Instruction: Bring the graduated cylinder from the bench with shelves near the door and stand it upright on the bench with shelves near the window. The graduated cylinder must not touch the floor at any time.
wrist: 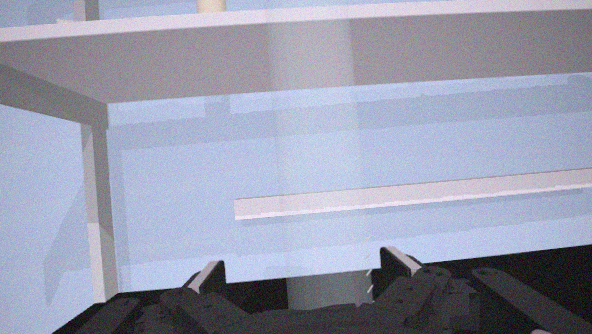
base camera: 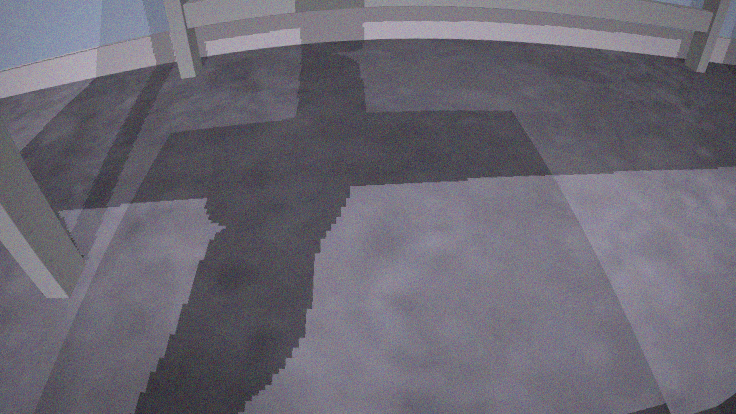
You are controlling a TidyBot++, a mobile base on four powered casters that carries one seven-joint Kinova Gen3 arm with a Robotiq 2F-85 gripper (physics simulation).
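Places are measured from the arm's base along level axes (x right, y back, z down), in millimetres.
Where they show: gripper, between the fingertips: (wrist: 303, 271).
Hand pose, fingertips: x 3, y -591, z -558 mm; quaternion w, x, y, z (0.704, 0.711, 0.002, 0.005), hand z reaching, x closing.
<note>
After its pixels a point has its place.
The graduated cylinder (wrist: 320, 165) {y -559, x 14, z -615 mm} is a clear, upright tube in the wrist view, with white scale marks low on its right side. My gripper (wrist: 303, 271) {y -591, x 3, z -558 mm} is open. The lower part of the cylinder shows between its two fingers, nearer the right finger, with a gap to the left finger. Whether a finger touches it I cannot tell. The cylinder's top runs past the upper edge and its foot is hidden behind the gripper. The cylinder and the gripper do not show in the base camera view.
A shelf board (wrist: 425, 50) {y -908, x 254, z -804 mm} crosses the wrist view behind the cylinder, with a post (wrist: 100, 215) {y -1042, x -413, z -551 mm} at left and a lower pale rail (wrist: 450, 192) {y -1060, x 364, z -535 mm}. A cream object (wrist: 211, 5) {y -909, x -110, z -907 mm} stands on the board. Bench legs (base camera: 38, 231) {y -377, x -356, z 303 mm} (base camera: 184, 46) {y -995, x -379, z 315 mm} and a crossbar (base camera: 437, 14) {y -1140, x 223, z 328 mm} show in the base view.
</note>
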